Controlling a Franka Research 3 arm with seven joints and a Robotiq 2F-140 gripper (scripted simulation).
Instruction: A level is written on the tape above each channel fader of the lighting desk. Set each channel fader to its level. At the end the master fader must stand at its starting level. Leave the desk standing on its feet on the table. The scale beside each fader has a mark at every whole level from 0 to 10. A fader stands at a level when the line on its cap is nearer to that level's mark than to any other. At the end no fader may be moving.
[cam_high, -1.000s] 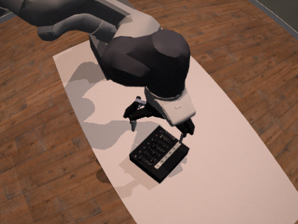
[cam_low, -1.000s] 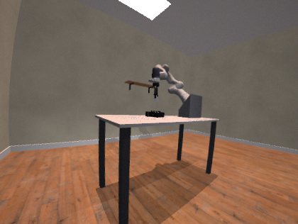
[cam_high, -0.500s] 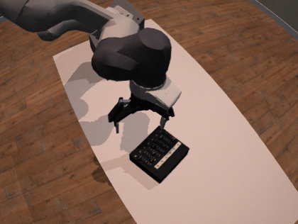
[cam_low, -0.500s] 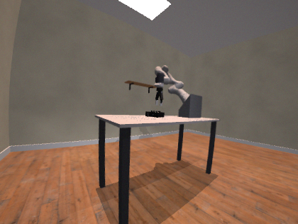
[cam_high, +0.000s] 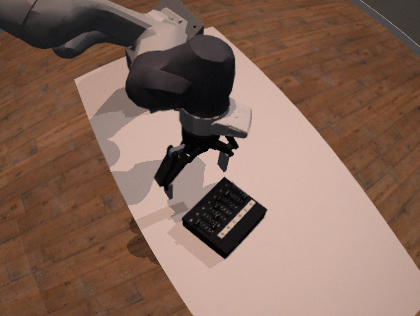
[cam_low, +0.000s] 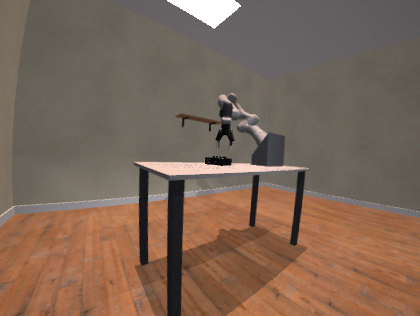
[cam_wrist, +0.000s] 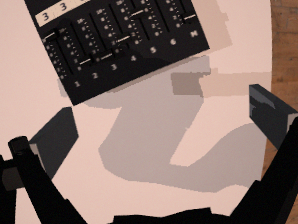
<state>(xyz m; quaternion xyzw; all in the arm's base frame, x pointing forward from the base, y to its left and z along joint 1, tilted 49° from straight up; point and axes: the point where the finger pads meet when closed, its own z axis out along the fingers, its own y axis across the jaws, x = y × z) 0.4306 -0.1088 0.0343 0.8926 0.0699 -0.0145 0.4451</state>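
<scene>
The master fader lies 7 cm ahead of my hand, 3 cm to the right of it and 8 cm below it.
</scene>
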